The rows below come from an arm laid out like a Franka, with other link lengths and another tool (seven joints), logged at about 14 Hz.
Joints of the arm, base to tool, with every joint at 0 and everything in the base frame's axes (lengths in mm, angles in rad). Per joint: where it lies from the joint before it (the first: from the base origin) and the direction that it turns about. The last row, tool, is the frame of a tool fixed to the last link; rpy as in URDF.
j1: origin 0 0 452.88 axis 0 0 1
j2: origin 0 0 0 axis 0 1 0
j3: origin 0 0 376.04 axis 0 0 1
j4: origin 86.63 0 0 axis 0 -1 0
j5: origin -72.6 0 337.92 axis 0 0 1
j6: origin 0 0 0 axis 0 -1 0
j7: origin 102.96 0 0 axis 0 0 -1
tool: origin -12 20 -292.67 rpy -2.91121 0 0.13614
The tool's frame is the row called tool.
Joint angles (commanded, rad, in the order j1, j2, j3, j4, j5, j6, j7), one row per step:
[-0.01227, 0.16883, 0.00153, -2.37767, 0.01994, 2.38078, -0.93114]
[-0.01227, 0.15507, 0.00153, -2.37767, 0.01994, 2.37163, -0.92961]
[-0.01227, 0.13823, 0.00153, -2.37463, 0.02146, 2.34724, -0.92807]
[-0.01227, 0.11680, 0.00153, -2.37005, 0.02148, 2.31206, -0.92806]
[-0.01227, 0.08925, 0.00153, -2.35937, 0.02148, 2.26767, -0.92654]
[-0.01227, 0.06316, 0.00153, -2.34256, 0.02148, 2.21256, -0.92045]
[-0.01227, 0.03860, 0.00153, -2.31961, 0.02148, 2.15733, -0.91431]
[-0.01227, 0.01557, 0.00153, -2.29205, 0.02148, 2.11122, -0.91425]
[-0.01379, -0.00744, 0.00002, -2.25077, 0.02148, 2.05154, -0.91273]
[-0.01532, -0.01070, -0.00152, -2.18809, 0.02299, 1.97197, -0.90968]
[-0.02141, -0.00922, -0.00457, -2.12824, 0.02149, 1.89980, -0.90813]
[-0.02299, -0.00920, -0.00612, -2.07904, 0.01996, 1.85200, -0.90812]
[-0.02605, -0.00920, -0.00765, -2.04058, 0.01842, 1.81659, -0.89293]
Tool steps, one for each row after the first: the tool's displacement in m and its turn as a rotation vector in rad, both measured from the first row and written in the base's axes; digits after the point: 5 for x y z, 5 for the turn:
[-0.00025, 0.00008, 0.00561, -0.00017, -0.00459, -0.00140]
[-0.00301, 0.00050, 0.01292, 0.00089, -0.00007, -0.00387]
[-0.00763, 0.00075, 0.02230, 0.00155, 0.00909, -0.00344]
[-0.01118, 0.00106, 0.03580, 0.00205, 0.01526, -0.00434]
[-0.01555, 0.00153, 0.05037, 0.00191, 0.02755, -0.00955]
[-0.01771, 0.00196, 0.06636, 0.00165, 0.03536, -0.01477]
[-0.01581, 0.00216, 0.08358, 0.00226, 0.03087, -0.01409]
[-0.01254, 0.00117, 0.10529, 0.00281, 0.02627, -0.01762]
[-0.00840, 0.00059, 0.12603, 0.00465, 0.03993, -0.02316]
[-0.00483, -0.00338, 0.14452, 0.00428, 0.05373, -0.03169]
[0.00079, -0.00510, 0.16070, 0.00348, 0.05234, -0.03323]
[0.00525, -0.00717, 0.17356, -0.00038, 0.04960, -0.05144]

